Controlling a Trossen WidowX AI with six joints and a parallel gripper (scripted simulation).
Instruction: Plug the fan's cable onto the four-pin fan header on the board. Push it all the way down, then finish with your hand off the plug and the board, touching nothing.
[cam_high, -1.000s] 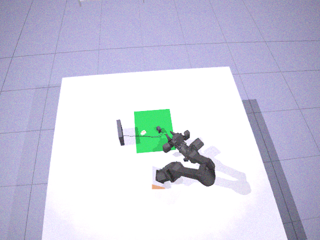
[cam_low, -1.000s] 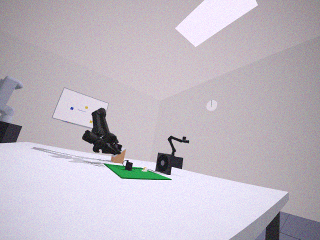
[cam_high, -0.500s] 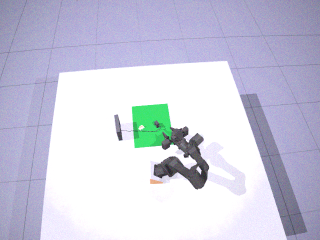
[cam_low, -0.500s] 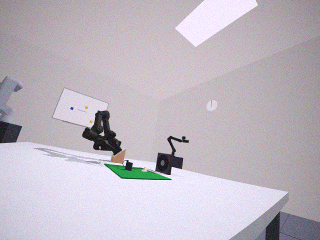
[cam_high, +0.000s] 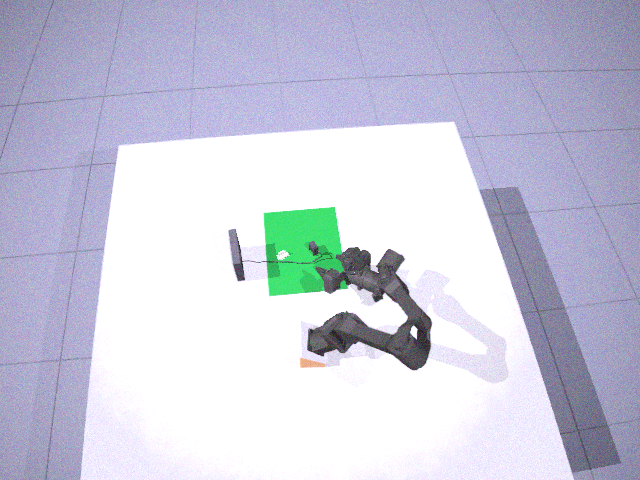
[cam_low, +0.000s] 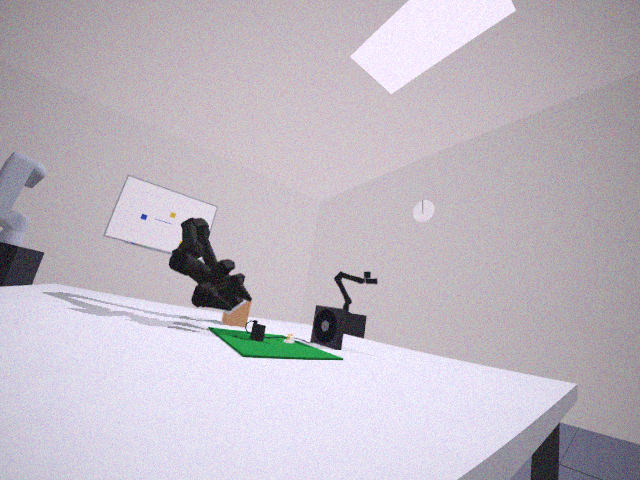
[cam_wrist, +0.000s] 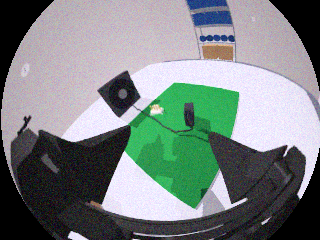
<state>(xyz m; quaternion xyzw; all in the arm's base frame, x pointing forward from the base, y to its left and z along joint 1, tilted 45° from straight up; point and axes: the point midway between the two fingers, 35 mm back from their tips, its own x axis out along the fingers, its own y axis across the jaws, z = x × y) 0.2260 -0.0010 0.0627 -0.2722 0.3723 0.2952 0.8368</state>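
Now: the dark plug 8 cm ahead of my gripper tip, 4 cm to the left of it and 6 cm below it. Round my gripper tip: black fan: 2 cm ahead, 27 cm to the left, 2 cm below; then four-pin header: 5 cm ahead, 14 cm to the left, 8 cm below; then green board: 8 cm ahead, 7 cm to the left, 10 cm below.
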